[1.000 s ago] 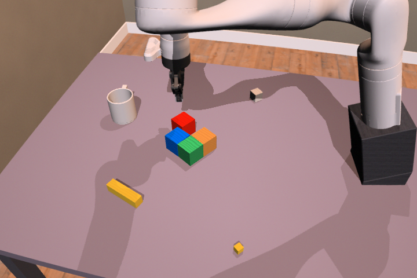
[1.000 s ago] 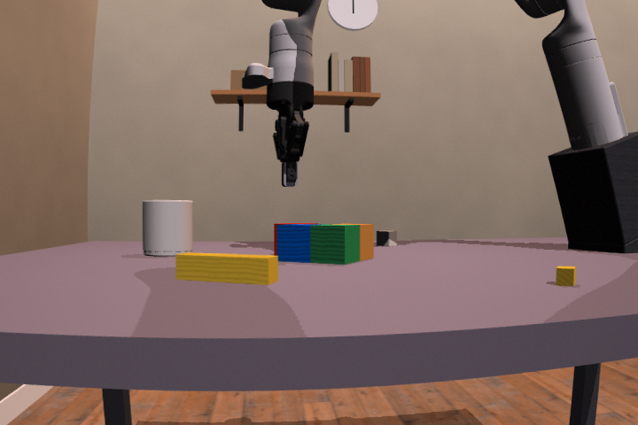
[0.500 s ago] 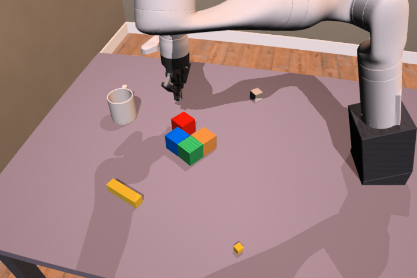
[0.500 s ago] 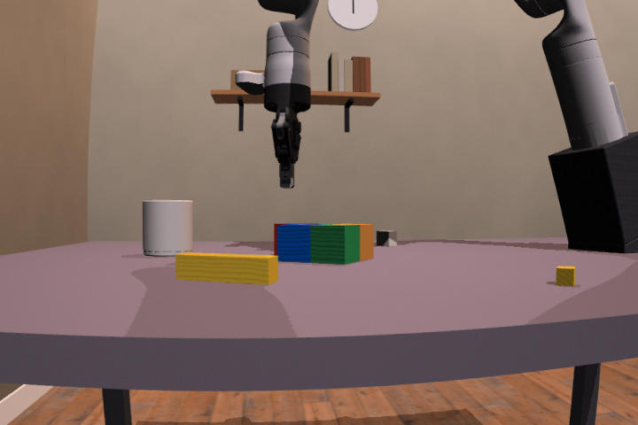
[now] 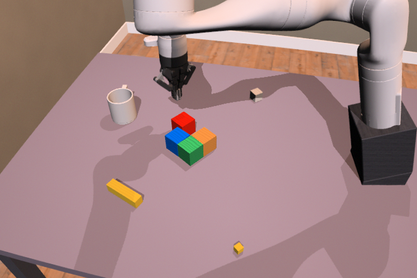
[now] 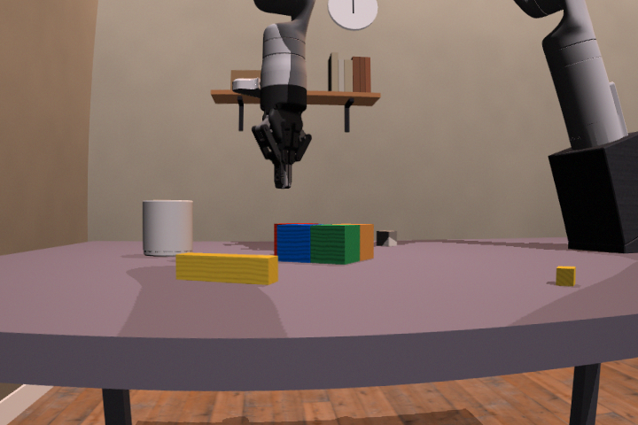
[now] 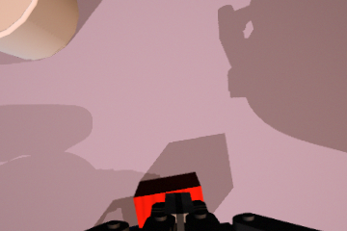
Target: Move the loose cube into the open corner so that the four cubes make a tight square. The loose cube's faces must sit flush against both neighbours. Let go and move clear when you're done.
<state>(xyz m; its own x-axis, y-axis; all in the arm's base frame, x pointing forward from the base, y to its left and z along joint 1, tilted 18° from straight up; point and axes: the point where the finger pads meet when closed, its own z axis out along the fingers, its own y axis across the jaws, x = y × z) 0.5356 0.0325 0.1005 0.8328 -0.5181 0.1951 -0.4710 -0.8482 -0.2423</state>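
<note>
The red cube lies 2 cm behind my hand, 2 cm to the left of it and 10 cm below it. From my hand the other things lie so: orange cube: 11 cm behind, 6 cm to the left, 10 cm below; blue cube: 4 cm behind, 9 cm to the left, 10 cm below; green cube: 9 cm behind, 10 cm to the left, 10 cm below.
</note>
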